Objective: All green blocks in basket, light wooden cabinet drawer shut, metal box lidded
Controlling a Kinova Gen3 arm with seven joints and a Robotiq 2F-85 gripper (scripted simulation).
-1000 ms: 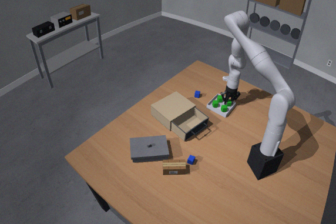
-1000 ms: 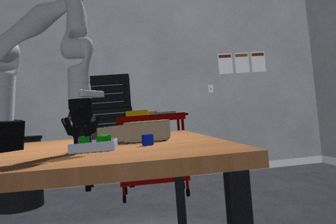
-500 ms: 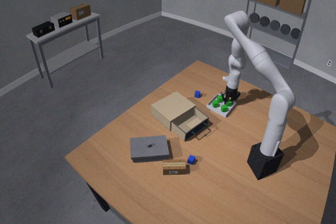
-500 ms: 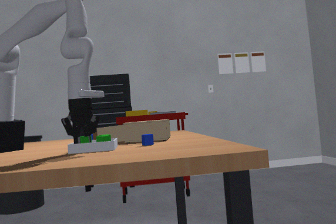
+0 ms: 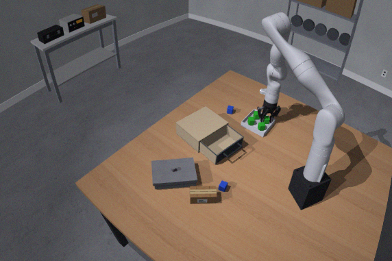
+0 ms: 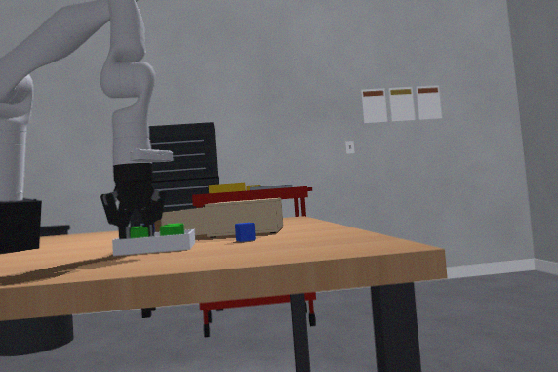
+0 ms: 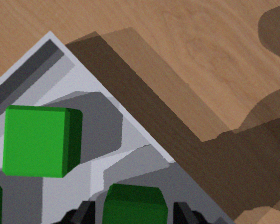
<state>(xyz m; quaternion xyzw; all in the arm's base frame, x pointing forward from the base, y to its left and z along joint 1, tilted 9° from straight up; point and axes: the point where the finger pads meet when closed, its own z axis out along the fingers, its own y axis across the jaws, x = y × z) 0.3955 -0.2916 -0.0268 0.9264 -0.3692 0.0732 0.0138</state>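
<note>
The white basket lies 30 mm to the left of my hand, 30 mm ahead of it and 20 mm below it. Round my hand: cardboard box 600 mm to the left, 30 mm behind, 10 mm above; then drawer 320 mm to the left, 90 mm ahead; then light wooden cabinet 300 mm to the left, 160 mm ahead, 10 mm above.
</note>
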